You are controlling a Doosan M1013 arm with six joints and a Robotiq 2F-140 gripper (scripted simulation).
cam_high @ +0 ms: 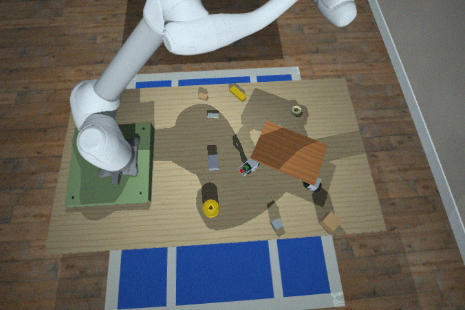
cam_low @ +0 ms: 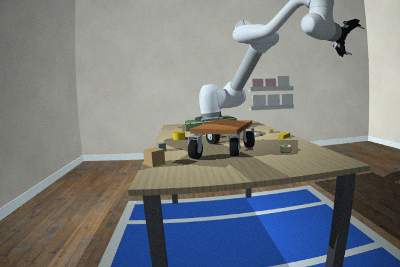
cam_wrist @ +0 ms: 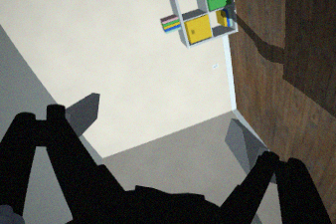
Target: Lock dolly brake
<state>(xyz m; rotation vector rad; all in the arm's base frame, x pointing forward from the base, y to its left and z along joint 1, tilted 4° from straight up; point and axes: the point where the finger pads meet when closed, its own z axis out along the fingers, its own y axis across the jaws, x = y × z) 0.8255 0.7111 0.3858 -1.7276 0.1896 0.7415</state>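
My hand is 78 cm to the left of the brake pedal, 44 cm above it and 24 cm past it. Round my hand: white piece 52 cm below, 46 cm to the right, 37 cm behind; then yellow block 51 cm below, 33 cm to the right, 23 cm behind; then pale lilac block 72 cm to the right, 51 cm below, 38 cm behind.
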